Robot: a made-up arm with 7 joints.
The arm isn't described. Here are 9 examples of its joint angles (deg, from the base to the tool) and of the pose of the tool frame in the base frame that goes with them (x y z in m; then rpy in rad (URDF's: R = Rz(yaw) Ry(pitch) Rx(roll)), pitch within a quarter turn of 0, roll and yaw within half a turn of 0).
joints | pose
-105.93 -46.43 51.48 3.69 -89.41 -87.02 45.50 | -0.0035 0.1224 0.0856 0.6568 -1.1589 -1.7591
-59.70 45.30 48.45 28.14 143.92 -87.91 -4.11 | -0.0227 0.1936 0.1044 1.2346 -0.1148 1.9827
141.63 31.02 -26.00 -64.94 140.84 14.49 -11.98 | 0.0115 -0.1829 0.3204 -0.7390 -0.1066 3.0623
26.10 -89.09 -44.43 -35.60 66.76 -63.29 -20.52 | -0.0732 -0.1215 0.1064 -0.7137 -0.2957 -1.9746
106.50 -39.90 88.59 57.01 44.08 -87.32 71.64 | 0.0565 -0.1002 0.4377 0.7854 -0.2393 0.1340
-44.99 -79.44 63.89 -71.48 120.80 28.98 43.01 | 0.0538 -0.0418 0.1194 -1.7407 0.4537 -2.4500
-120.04 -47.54 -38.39 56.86 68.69 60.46 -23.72 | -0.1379 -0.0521 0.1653 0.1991 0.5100 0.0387
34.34 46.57 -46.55 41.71 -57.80 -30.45 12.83 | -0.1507 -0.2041 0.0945 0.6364 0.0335 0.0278
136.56 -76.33 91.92 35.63 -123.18 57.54 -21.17 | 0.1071 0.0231 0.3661 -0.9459 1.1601 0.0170
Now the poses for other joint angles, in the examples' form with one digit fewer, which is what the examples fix.
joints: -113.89 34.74 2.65 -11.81 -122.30 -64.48 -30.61
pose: -0.047 0.090 0.346 0.999 0.509 -2.378
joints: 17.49 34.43 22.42 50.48 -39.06 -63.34 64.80
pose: -0.065 -0.209 -0.055 -1.288 -0.333 0.678
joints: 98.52 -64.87 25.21 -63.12 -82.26 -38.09 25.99
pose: 0.023 -0.208 0.386 -2.651 0.676 1.947
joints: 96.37 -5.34 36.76 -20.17 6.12 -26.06 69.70
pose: -0.059 -0.330 0.290 -2.415 -1.043 -0.267
